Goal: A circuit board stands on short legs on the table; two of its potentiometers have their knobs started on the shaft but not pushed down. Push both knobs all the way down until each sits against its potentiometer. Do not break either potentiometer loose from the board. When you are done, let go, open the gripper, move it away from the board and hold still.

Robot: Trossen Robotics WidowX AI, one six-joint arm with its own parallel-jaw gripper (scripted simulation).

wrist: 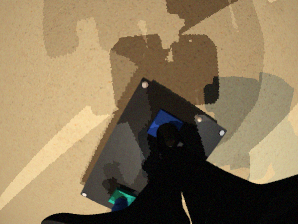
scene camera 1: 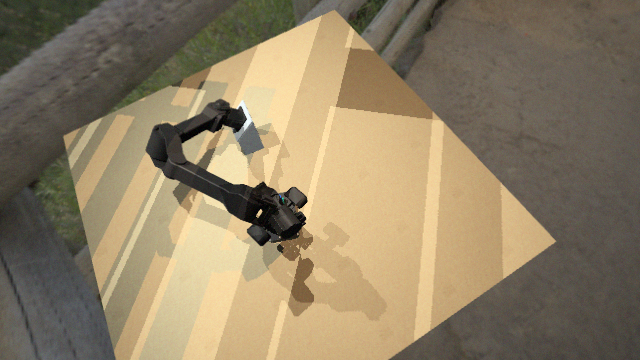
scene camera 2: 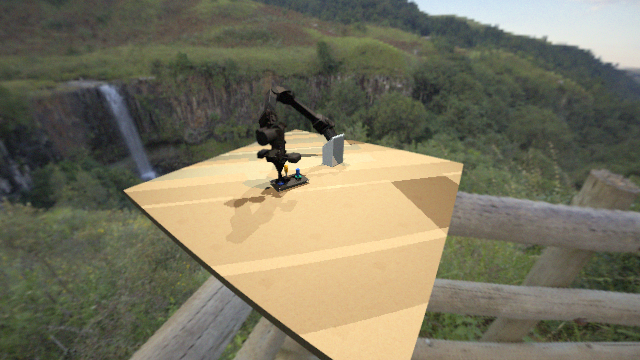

Note:
The pictures show: the gripper and a blue potentiometer.
The gripper also shows in the wrist view.

